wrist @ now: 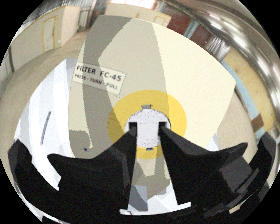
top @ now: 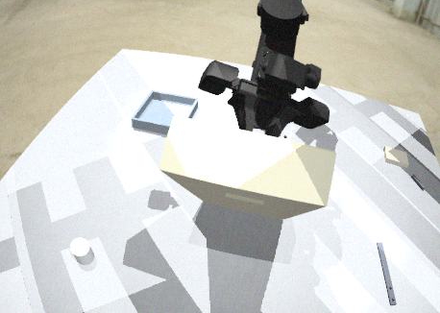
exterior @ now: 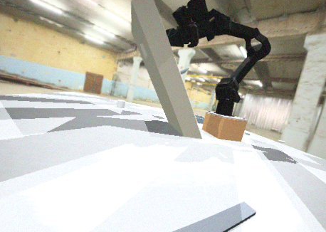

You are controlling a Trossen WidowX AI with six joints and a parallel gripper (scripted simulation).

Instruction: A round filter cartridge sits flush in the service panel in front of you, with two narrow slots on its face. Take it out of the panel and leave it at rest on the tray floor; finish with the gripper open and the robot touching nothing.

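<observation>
Now: gripper tip 10 mm short of the round filter cartridge and 10 mm above it. Also, from my gripper tip: blue-grey tray: 420 mm behind, 240 mm to the right, 280 mm below; short dark bar: 290 mm behind, 550 mm to the left, 280 mm below; cream block: 390 mm behind, 490 mm to the left, 280 mm below.
</observation>
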